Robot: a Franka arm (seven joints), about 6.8 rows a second.
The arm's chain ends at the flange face. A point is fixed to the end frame.
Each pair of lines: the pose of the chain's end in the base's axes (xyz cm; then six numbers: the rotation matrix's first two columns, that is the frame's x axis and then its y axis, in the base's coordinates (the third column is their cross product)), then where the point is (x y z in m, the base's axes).
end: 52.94 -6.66 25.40 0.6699 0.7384 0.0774 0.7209 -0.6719 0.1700
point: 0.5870 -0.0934 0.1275
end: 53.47 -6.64 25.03 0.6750 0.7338 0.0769 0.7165 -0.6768 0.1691
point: 0.5920 -0.0935 0.1238
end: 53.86 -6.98 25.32 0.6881 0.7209 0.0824 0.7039 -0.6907 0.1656
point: 0.5955 -0.0972 0.1266
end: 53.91 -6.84 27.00 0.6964 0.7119 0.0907 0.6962 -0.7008 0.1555
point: 0.5955 -0.0948 0.1429
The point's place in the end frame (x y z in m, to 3 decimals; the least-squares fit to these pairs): 0.009 0.038 0.136
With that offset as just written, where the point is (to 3 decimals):
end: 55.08 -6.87 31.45 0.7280 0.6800 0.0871 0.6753 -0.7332 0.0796
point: 0.599 -0.090 0.183
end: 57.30 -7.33 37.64 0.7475 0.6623 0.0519 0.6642 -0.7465 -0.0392
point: 0.607 -0.087 0.240
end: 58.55 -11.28 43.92 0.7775 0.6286 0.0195 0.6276 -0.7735 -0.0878
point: 0.611 -0.126 0.301
